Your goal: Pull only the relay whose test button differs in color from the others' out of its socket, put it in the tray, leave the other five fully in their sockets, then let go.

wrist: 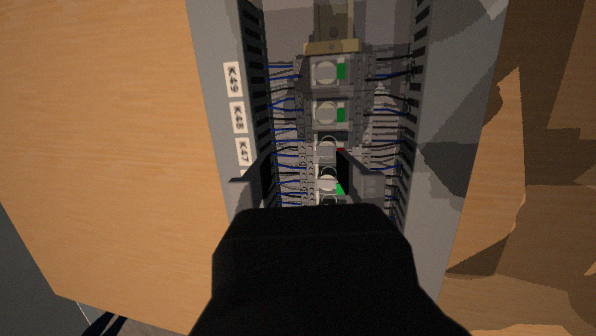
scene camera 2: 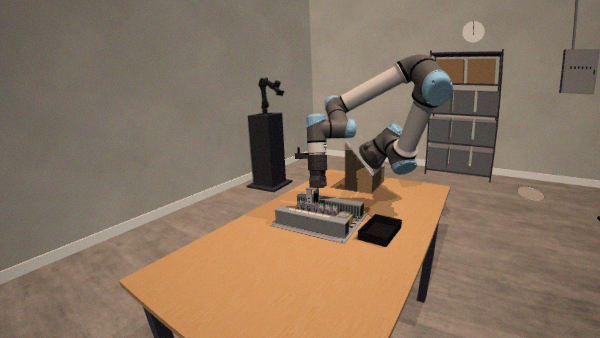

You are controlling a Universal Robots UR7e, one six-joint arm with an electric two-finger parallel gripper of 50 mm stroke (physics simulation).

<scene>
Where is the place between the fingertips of my gripper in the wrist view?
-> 303, 166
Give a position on a relay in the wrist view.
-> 325, 144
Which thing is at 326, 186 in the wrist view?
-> A relay.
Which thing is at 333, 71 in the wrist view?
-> A relay.
</scene>
